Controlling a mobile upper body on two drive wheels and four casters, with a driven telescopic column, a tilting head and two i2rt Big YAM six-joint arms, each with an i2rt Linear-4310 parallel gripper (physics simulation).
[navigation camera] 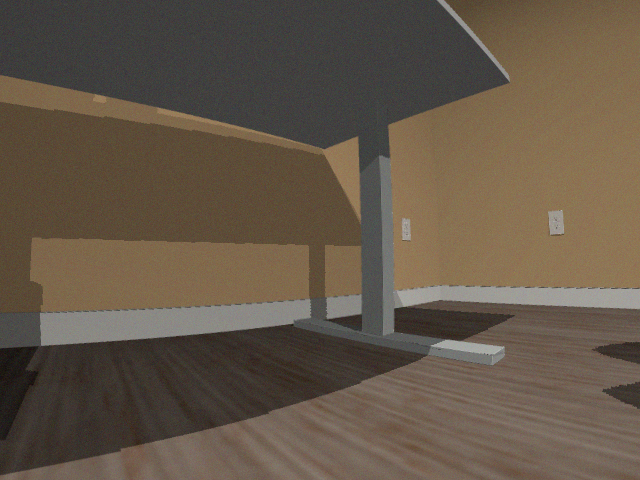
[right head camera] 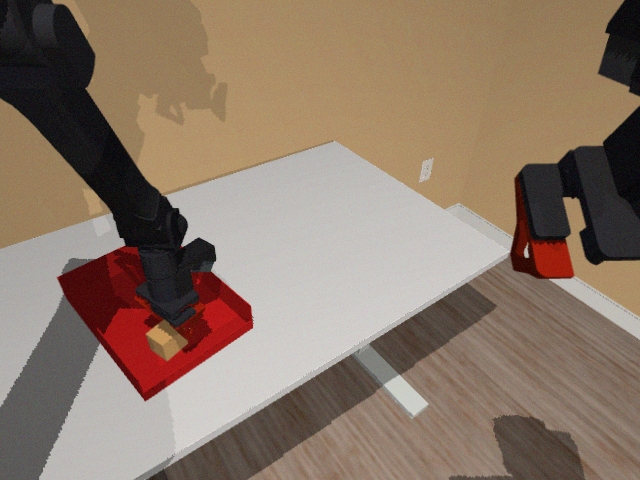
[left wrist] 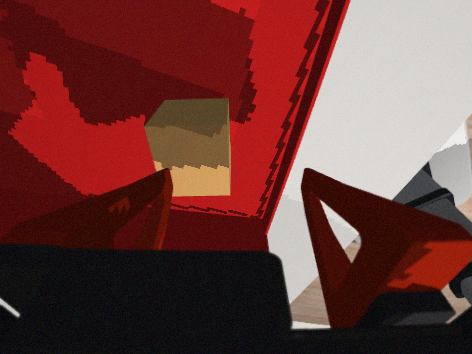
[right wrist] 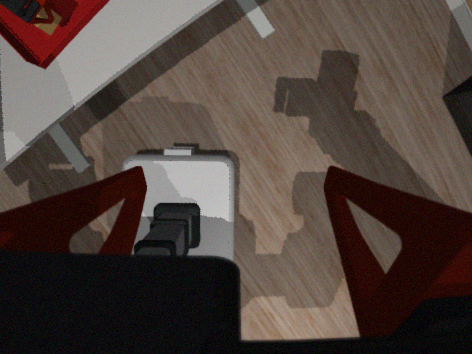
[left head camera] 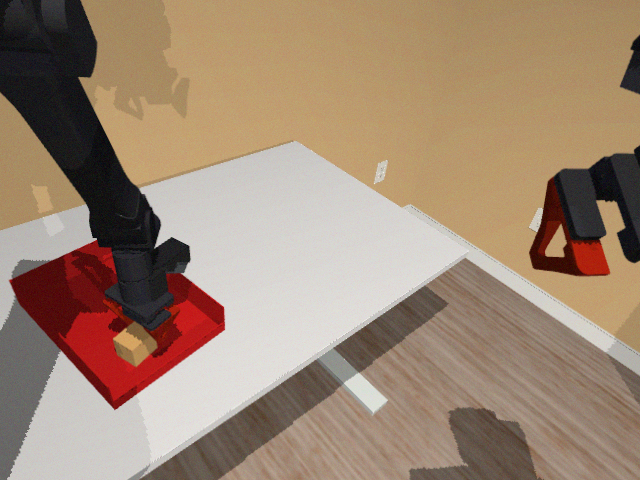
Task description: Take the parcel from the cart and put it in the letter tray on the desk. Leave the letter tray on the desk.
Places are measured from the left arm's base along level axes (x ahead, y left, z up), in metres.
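Where they show: left gripper, between the fingertips: (right head camera: 175,328) (left wrist: 236,177) (right wrist: 40,12) (left head camera: 146,332); right gripper, between the fingertips: (right head camera: 579,260) (right wrist: 235,176) (left head camera: 589,259).
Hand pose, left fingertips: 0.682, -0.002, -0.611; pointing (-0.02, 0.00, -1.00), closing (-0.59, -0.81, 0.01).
Observation:
After its pixels a point has its place, as x, y, z.
The tan box-shaped parcel (left head camera: 135,345) {0.670, 0.018, -0.635} (right head camera: 166,342) {0.667, 0.017, -0.636} (left wrist: 192,150) {0.702, 0.018, -0.635} lies inside the red letter tray (left head camera: 100,379) {0.587, 0.056, -0.618} (right head camera: 139,379) {0.616, 0.065, -0.685} (left wrist: 110,150) {0.730, 0.104, -0.685}, near one of its corners. The tray stands on the white desk (left head camera: 289,248) {1.020, -0.291, -0.687} (right head camera: 320,232) {1.088, -0.289, -0.687} (left wrist: 390,75) {0.644, -0.120, -0.687}. My left gripper (left head camera: 146,333) {0.682, -0.002, -0.611} (right head camera: 178,330) {0.682, -0.002, -0.611} (left wrist: 236,177) {0.682, -0.002, -0.611} is open, with its fingers low over the tray beside the parcel. In the left wrist view the parcel is beyond the fingertips, overlapping one of them, and is not gripped. My right gripper (right wrist: 235,176) {0.352, -0.455, -0.130} is open and empty, away from the desk. The cart does not show.
The desk's leg (navigation camera: 377,248) {1.218, -0.452, -1.144} and long foot (navigation camera: 465,351) stand under its top. A tan wall is behind the desk. A white base (right wrist: 200,180) {0.211, -0.332, -1.147} with black parts shows below my right gripper. A dark object (right wrist: 460,112) {0.592, -1.780, -1.336} is at the right edge of that view.

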